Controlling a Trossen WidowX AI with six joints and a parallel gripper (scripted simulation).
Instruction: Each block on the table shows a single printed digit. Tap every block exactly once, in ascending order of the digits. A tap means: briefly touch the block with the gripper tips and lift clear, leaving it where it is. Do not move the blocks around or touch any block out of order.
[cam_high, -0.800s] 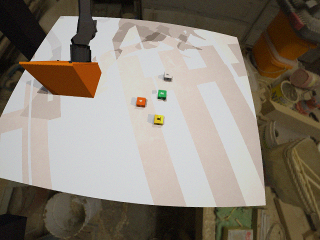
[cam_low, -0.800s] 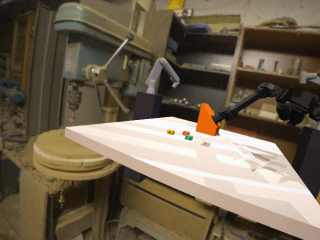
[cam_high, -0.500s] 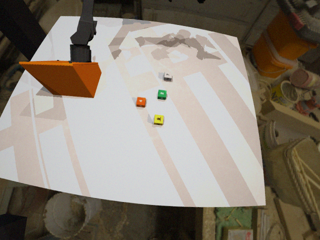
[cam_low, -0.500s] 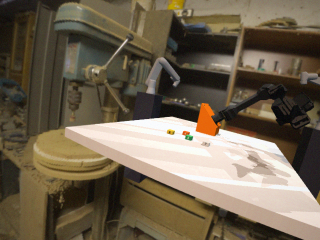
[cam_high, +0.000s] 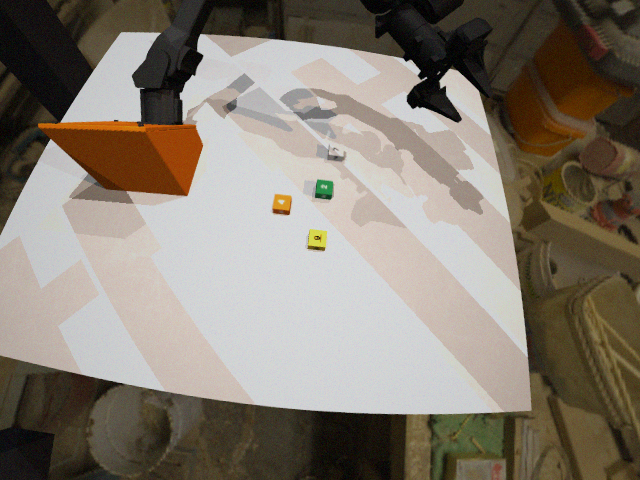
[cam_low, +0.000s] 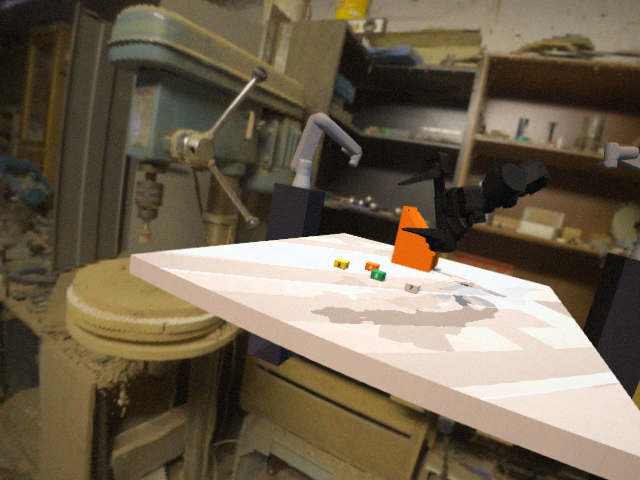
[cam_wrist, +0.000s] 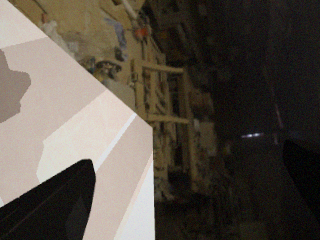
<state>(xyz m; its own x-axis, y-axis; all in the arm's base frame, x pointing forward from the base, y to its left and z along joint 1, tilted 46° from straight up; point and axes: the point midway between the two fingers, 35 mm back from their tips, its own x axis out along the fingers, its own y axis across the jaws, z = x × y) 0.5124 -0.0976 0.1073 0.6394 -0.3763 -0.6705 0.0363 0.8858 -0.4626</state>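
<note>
Now: gripper tip 230 mm past the green block, 60 mm to the left of it and 190 mm above it. The rest, counted from my gripper tip: yellow block: 240 mm behind, 170 mm to the right, 190 mm below; then orange block: 310 mm behind, 100 mm to the right, 190 mm below; then grey-white block: 200 mm behind, 40 mm to the left, 190 mm below.
</note>
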